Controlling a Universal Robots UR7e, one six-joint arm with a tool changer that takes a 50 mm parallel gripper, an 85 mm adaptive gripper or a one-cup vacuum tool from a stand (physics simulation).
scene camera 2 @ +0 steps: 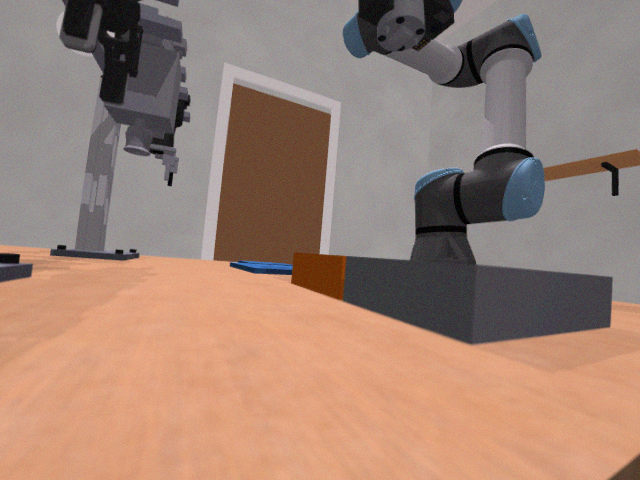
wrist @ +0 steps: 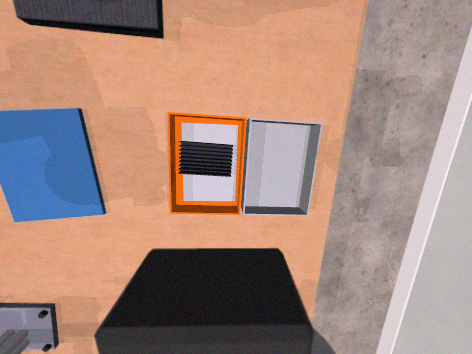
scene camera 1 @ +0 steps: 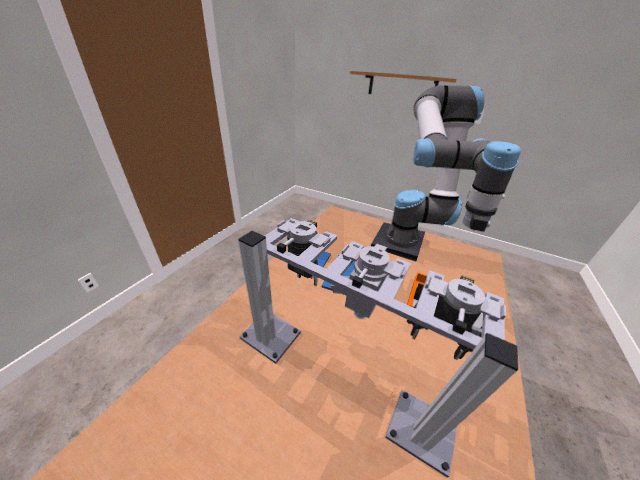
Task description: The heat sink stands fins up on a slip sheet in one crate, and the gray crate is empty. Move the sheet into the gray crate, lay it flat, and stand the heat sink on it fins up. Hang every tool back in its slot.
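Pixels of known places: end effector, tool point: (scene camera 2: 400, 35); arm's base, origin of the base link: (scene camera 1: 401, 238).
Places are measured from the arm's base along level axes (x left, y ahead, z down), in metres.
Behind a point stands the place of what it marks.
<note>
The heat sink (wrist: 206, 159) @[x 0.139, y 0.328, z 0.002 m], black with its fins up, stands on the pale slip sheet (wrist: 207, 190) @[x 0.133, y 0.397, z 0.026 m] in the orange crate (wrist: 205, 209) @[x 0.127, y 0.430, z 0.005 m] (scene camera 2: 317, 275) @[x 0.143, y 0.435, z 0.013 m] (scene camera 1: 411, 295) @[x 0.077, y 0.335, z 0.028 m]. The sheet lies flat. The gray crate (wrist: 312, 170) @[x 0.345, y 0.362, z -0.007 m] (scene camera 2: 537, 304) @[x 0.344, y 0.394, z 0.010 m] stands close beside the orange one and is empty. The arm's flange (scene camera 1: 478, 223) @[x 0.154, y 0.406, z -0.345 m] (scene camera 2: 400, 31) @[x 0.171, y 0.357, z -0.309 m] is bare and high up, with no gripper on it. Three tools hang in the stand: a finger gripper (scene camera 1: 302, 232) at the left, the vacuum tool (scene camera 1: 372, 263) @[x -0.070, y 0.660, z -0.330 m] (scene camera 2: 138, 142) @[x -0.056, y 0.631, z -0.149 m] in the middle and a black-fingered gripper (scene camera 1: 465, 297) at the right. Their finger openings are unclear.
A blue panel (wrist: 50, 170) @[x -0.155, y 0.332, z 0.021 m] (scene camera 2: 263, 267) @[x -0.108, y 0.402, z 0.021 m] lies left of the crates in the wrist view. The robot's base (scene camera 1: 400, 241) @[x -0.005, y 0.073, z -0.026 m] (wrist: 100, 17) @[x -0.003, y 0.097, z 0.004 m] is behind. The tool stand's two posts (scene camera 1: 258, 289) @[x -0.303, y 0.726, z -0.218 m] (scene camera 1: 460, 392) @[x 0.118, y 0.804, z -0.240 m] rise from the table. A shelf (scene camera 1: 403, 76) is on the wall.
</note>
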